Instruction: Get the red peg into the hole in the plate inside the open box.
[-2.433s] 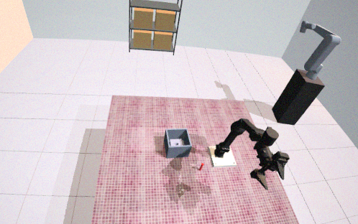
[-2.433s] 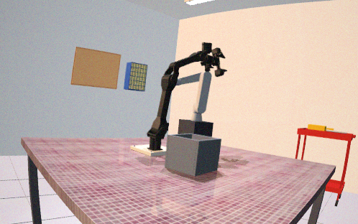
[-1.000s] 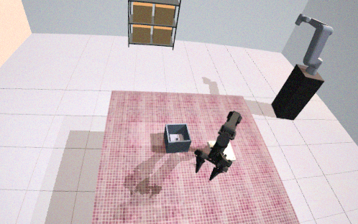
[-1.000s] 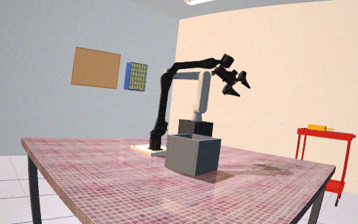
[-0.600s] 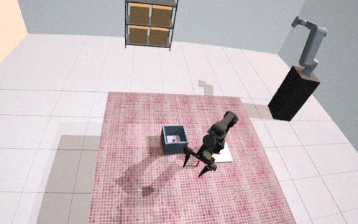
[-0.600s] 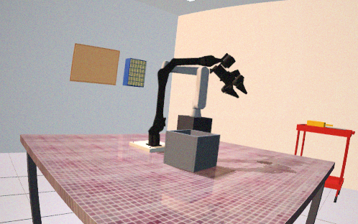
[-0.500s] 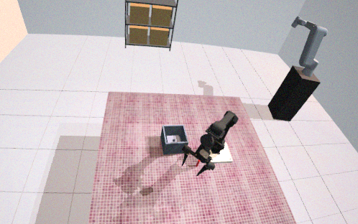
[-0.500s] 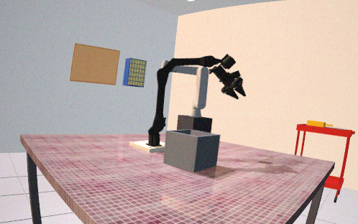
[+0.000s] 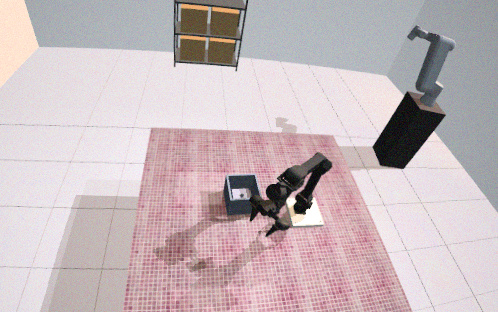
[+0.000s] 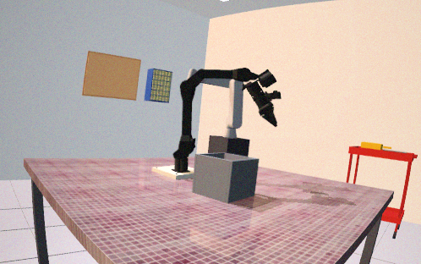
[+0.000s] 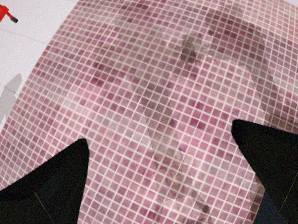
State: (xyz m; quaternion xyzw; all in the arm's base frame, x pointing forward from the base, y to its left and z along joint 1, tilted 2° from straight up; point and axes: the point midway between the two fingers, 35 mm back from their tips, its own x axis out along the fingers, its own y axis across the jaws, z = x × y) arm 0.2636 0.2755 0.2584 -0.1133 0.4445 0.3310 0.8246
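My gripper tip is now 22 cm above the red peg, 15 cm to the left of it and 13 cm past it.
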